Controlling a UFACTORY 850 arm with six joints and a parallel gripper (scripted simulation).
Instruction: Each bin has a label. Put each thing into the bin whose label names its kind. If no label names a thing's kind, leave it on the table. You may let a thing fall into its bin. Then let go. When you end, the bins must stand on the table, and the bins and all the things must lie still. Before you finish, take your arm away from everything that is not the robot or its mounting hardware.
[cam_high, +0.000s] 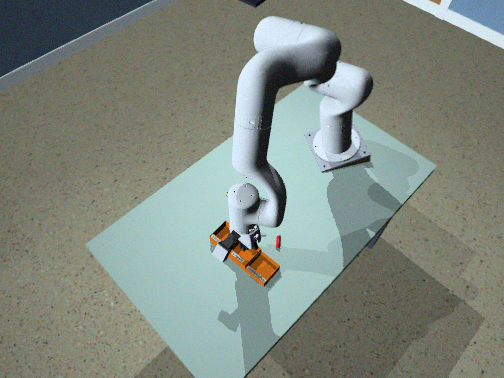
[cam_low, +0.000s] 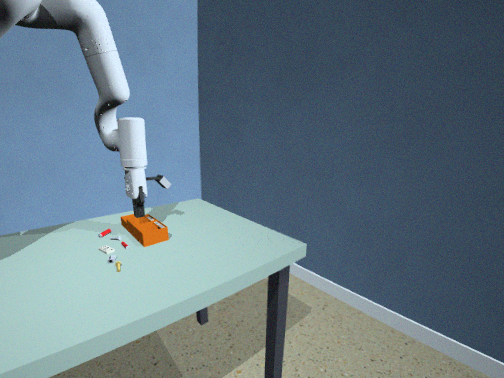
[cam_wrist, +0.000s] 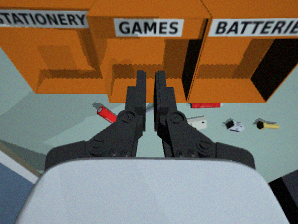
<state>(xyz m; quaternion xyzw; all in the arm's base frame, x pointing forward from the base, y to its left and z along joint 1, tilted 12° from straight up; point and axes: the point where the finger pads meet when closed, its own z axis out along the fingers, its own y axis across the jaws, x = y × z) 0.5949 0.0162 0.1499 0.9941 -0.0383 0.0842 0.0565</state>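
The orange bin row is 60 mm below my hand and 10 mm ahead of it. The rest, counted from my hand: grey bolt: 90 mm behind, 70 mm below, 10 mm to the right; then grey piece: 150 mm behind, 140 mm to the right, 70 mm below; then white domino: 140 mm behind, 70 mm below, 60 mm to the right.
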